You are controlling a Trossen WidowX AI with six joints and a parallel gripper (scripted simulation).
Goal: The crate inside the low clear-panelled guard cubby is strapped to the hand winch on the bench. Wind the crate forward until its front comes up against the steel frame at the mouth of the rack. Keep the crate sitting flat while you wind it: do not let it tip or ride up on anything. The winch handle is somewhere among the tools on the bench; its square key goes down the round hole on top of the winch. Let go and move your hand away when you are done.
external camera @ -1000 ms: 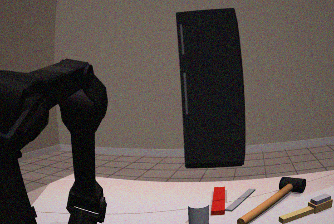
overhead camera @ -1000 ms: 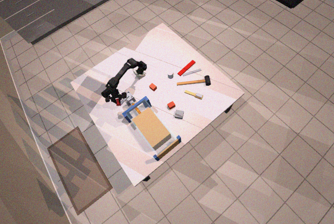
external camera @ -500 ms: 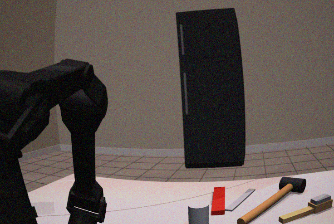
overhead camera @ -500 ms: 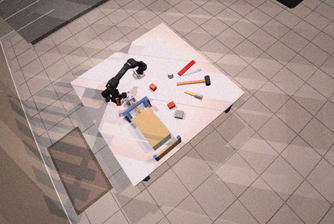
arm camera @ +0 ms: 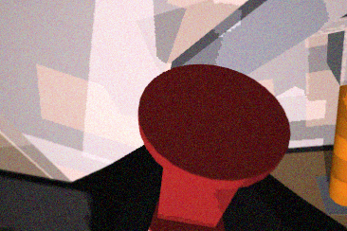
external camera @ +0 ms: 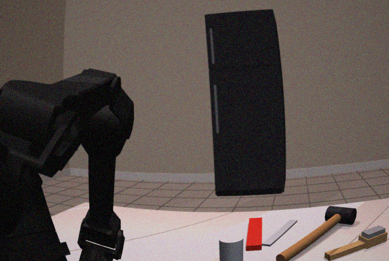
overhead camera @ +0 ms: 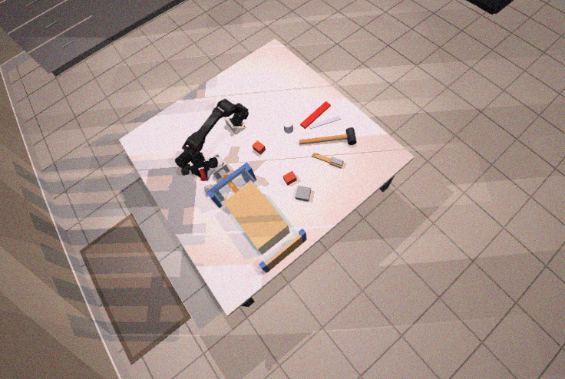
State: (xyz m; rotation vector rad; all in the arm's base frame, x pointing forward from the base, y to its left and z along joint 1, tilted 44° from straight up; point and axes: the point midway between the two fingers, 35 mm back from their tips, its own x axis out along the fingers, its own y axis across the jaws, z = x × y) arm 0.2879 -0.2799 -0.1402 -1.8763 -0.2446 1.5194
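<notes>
The winch handle lies 4 cm behind my gripper tip, 3 cm to the left of it and 3 cm below it. From my gripper tip the other things lie so: clear-panelled cubby (32 cm ahead, 14 cm to the left, 2 cm below); grey hand winch (9 cm behind, 7 cm to the left, 10 cm below); red knob (1 cm behind).
</notes>
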